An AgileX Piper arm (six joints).
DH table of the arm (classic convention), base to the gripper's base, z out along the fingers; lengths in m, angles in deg. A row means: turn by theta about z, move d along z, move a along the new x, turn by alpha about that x. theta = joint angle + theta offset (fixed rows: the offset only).
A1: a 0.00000, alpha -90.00, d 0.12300, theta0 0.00
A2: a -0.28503, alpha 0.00, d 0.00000, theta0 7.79
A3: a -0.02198, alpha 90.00, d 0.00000, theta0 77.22
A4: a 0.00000, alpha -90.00, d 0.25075, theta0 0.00
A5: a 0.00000, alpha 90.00, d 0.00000, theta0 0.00
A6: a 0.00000, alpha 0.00, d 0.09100, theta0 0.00
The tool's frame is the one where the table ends.
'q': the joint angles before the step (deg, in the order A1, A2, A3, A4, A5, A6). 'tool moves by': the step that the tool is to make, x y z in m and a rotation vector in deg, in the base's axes. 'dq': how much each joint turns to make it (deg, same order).
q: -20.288 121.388 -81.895 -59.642 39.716 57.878
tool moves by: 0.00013 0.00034 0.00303 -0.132 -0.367 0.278
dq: 0.023 -0.394 -0.002 -0.005 -0.180 -0.177
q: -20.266 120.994 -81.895 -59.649 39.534 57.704
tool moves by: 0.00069 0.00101 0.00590 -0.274 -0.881 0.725
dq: 0.086 -0.756 -0.002 -0.144 -0.564 -0.222
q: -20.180 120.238 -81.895 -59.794 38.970 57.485
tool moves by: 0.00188 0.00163 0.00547 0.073 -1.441 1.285
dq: 0.081 -0.712 0.002 -0.019 -1.449 -0.207
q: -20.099 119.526 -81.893 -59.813 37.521 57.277
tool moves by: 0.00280 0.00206 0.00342 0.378 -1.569 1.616
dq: 0.087 -0.441 -0.001 0.084 -1.984 -0.187
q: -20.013 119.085 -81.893 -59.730 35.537 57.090
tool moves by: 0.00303 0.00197 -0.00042 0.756 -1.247 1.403
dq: 0.064 0.048 -0.001 0.324 -1.986 -0.092
